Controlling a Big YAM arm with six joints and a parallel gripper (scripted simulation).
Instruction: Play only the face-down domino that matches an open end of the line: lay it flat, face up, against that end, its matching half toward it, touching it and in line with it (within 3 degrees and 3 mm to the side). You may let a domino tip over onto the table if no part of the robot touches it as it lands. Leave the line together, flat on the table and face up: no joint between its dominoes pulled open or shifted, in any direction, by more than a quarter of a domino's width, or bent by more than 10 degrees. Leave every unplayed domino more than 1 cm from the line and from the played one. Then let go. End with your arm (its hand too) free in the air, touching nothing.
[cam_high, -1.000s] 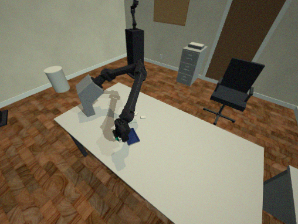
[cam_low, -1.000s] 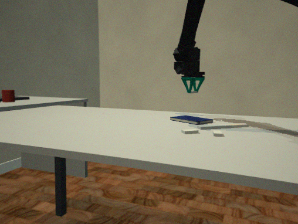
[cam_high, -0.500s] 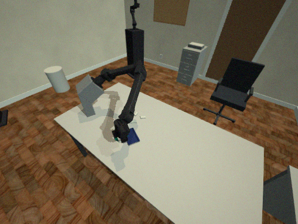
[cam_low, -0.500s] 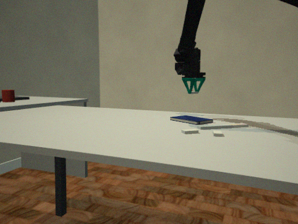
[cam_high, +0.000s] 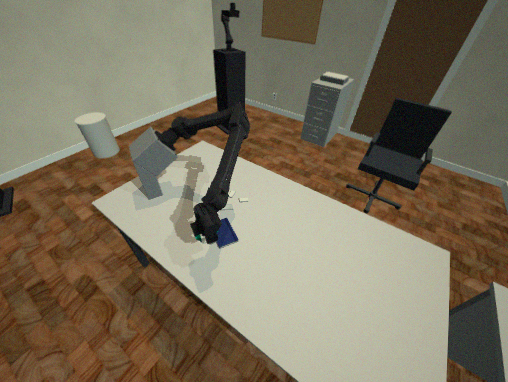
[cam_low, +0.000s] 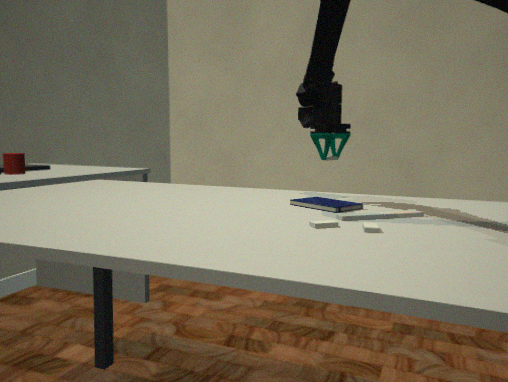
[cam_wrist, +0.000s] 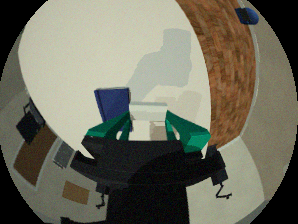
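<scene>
The book lies 60 mm behind my hand, 120 mm to the left of it and 120 mm below it. From my hand the other things lie so: white domino 10 mm ahead.
</scene>
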